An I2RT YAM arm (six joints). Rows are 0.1 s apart.
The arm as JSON. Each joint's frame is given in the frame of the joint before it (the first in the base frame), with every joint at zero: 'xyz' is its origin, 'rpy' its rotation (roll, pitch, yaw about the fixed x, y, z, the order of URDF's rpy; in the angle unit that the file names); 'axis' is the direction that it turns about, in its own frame. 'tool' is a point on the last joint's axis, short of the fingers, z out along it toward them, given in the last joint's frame.
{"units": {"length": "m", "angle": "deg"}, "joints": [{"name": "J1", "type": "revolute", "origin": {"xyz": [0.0, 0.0, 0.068], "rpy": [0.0, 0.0, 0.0]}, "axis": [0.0, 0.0, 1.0]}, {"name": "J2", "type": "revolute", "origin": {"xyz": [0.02, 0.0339, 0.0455], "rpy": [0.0, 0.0, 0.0]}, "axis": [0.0, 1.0, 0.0]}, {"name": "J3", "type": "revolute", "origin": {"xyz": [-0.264, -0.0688, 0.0], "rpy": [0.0, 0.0, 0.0]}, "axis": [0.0, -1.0, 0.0]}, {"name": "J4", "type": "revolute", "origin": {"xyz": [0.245, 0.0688, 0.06], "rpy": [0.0, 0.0, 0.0]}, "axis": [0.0, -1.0, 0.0]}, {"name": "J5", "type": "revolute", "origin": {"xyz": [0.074, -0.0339, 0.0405], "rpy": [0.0, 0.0, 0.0]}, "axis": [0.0, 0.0, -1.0]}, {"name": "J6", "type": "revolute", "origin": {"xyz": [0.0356, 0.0, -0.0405], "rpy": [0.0, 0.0, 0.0]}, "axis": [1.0, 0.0, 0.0]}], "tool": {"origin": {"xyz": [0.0, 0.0, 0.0], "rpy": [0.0, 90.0, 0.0]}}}
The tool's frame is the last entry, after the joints.
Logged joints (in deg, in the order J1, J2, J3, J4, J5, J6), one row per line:
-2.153, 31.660, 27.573, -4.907, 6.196, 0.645
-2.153, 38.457, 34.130, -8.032, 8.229, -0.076
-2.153, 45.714, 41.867, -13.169, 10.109, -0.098
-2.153, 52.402, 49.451, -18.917, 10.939, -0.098
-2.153, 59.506, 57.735, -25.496, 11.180, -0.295
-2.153, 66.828, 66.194, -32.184, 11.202, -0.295
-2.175, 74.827, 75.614, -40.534, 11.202, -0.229
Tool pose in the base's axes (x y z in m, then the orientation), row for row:
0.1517, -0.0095, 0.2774, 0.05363, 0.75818, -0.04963, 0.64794
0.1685, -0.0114, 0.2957, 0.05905, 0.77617, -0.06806, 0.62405
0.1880, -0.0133, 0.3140, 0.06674, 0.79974, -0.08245, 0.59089
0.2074, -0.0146, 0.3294, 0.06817, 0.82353, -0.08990, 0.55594
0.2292, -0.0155, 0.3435, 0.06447, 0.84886, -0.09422, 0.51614
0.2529, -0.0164, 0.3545, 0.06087, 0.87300, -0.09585, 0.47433
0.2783, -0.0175, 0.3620, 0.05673, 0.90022, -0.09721, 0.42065
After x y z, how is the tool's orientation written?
As a quaternion, x y z w.
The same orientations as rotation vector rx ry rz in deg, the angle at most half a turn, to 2 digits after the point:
6.99, 98.77, -6.47
7.77, 102.09, -8.95
8.90, 106.63, -10.99
9.22, 111.41, -12.16
8.87, 116.80, -12.96
8.53, 122.34, -13.43
8.14, 129.24, -13.96

